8 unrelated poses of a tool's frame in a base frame.
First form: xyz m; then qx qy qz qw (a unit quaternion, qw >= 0).
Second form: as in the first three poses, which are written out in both.
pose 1, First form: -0.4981, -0.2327, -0.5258, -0.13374, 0.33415, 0.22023, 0.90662
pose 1, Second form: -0.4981, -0.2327, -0.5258, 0.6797, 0.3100, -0.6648, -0.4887, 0.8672, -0.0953
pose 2, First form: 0.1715, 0.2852, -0.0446, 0.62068, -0.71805, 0.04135, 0.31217
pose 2, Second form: 0.1715, 0.2852, -0.0446, -0.0346, -0.8655, 0.4996, -0.9172, 0.2261, 0.3281
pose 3, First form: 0.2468, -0.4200, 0.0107, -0.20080, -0.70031, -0.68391, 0.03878
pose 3, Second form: 0.2468, -0.4200, 0.0107, -0.9164, 0.2282, 0.3290, 0.3343, -0.0161, 0.9423
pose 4, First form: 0.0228, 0.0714, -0.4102, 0.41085, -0.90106, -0.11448, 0.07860
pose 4, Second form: 0.0228, 0.0714, -0.4102, -0.6500, -0.7584, 0.0476, -0.7224, 0.6362, 0.2709
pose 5, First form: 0.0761, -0.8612, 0.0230, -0.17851, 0.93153, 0.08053, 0.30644
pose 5, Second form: 0.0761, -0.8612, 0.0230, -0.7485, -0.2832, -0.5997, -0.3819, 0.9233, 0.0406
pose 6, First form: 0.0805, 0.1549, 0.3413, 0.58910, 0.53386, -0.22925, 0.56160
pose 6, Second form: 0.0805, 0.1549, 0.3413, 0.3249, 0.3715, -0.8697, 0.8865, 0.2008, 0.4169
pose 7, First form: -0.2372, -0.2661, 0.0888, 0.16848, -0.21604, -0.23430, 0.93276
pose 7, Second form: -0.2372, -0.2661, 0.0888, 0.7969, -0.5099, 0.3241, 0.3643, 0.8334, 0.4155
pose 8, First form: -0.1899, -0.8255, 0.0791, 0.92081, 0.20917, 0.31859, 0.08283
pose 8, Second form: -0.1899, -0.8255, 0.0791, 0.7095, 0.4380, 0.5521, 0.3324, -0.8988, 0.2858
